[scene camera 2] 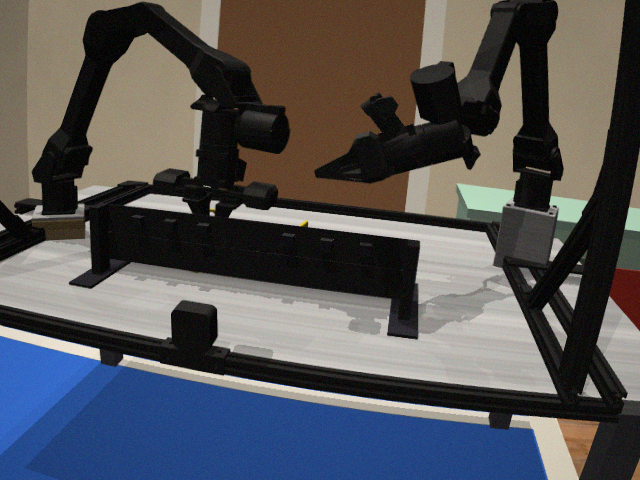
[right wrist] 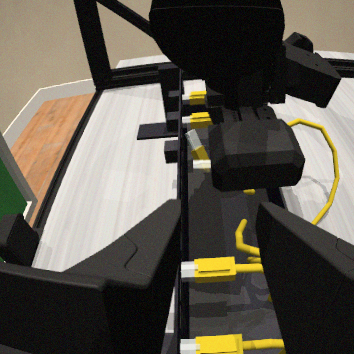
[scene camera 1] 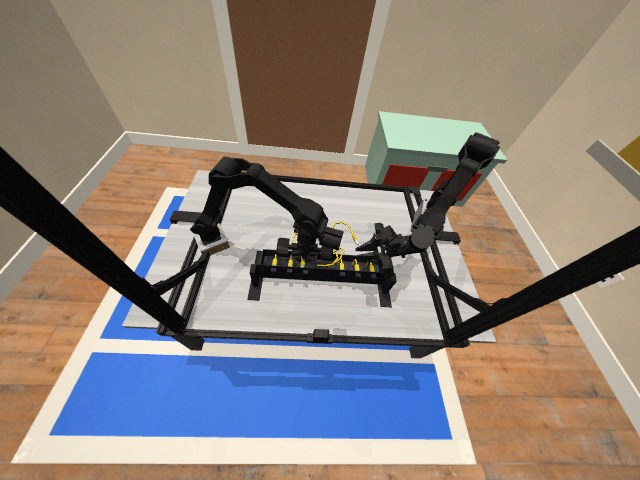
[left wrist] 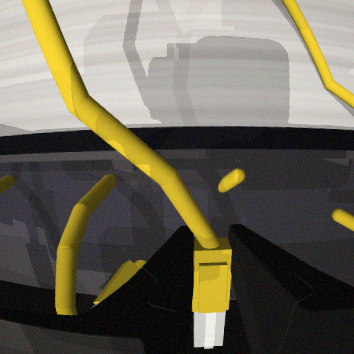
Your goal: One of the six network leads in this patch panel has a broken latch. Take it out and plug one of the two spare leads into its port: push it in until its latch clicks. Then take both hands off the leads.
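Places are measured from the left arm's base along level axes (x right, y ahead, z up), in millimetres.
Pixels of known places: left gripper, fingertip midpoint: [scene camera 1: 302, 261] [left wrist: 209, 236]; right gripper, fingertip midpoint: [scene camera 2: 317, 173] [right wrist: 219, 212] [scene camera 1: 355, 253]; left arm's base, link origin: [scene camera 2: 59, 210] [scene camera 1: 210, 236]; right arm's base, link origin: [scene camera 2: 532, 206].
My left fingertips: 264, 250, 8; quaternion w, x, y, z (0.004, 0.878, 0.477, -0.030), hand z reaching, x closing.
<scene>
Ahead of a thing's pixels: the offset from my left fingertips to its top centre, as dx, dy, dz. "spot": to the spot under its first point.
The black patch panel {+71, +43, +57} [scene camera 1: 320, 274] [scene camera 2: 248, 253] stands across the table with yellow leads along it. My left gripper [scene camera 2: 209, 209] [left wrist: 209, 236] is shut on a yellow lead's plug {+20, -12, +14} [left wrist: 212, 285], behind the panel; its clear tip {spot: +30, -18, +13} [left wrist: 209, 330] [right wrist: 201, 164] points toward the panel. Beside it a tilted plug {spot: +7, -51, -14} [left wrist: 120, 282] [right wrist: 198, 150] leans at the panel. Two leads {spot: -16, -95, +40} [right wrist: 197, 97] {spot: +11, -49, +39} [right wrist: 201, 120] sit straight beyond it, two more {spot: +104, +100, +44} [right wrist: 215, 268] {spot: +132, +142, +44} [right wrist: 219, 345] nearer. A loose lead [scene camera 1: 343, 223] [right wrist: 336, 165] curves behind the panel. My right gripper [scene camera 1: 357, 248] [scene camera 2: 330, 175] [right wrist: 219, 212] is open and empty above the panel's right half.
The left gripper's wide body [right wrist: 257, 155] hides part of the panel from the right wrist view. Black frame rails edge the table, with a small black block {spot: +255, -78, +3} [scene camera 1: 321, 335] [scene camera 2: 193, 325] on the front rail. A green cabinet [scene camera 1: 429, 134] stands behind the table at the right.
</scene>
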